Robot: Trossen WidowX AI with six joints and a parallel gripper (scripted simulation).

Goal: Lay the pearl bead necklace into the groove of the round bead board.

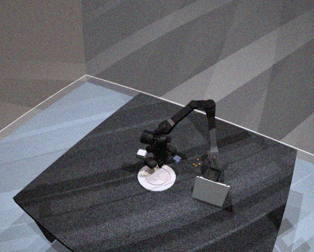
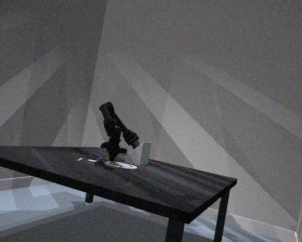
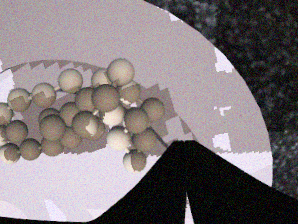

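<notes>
The round white bead board lies 60 mm to the left of my gripper tip, 20 mm behind it and 10 mm below it. Also, from my gripper tip: small white block (150 mm ahead, 40 mm to the right, 10 mm below); then small blue cube (110 mm to the right, 40 mm behind, 10 mm below); then thin white stick (160 mm to the right, 100 mm ahead, 20 mm below).
</notes>
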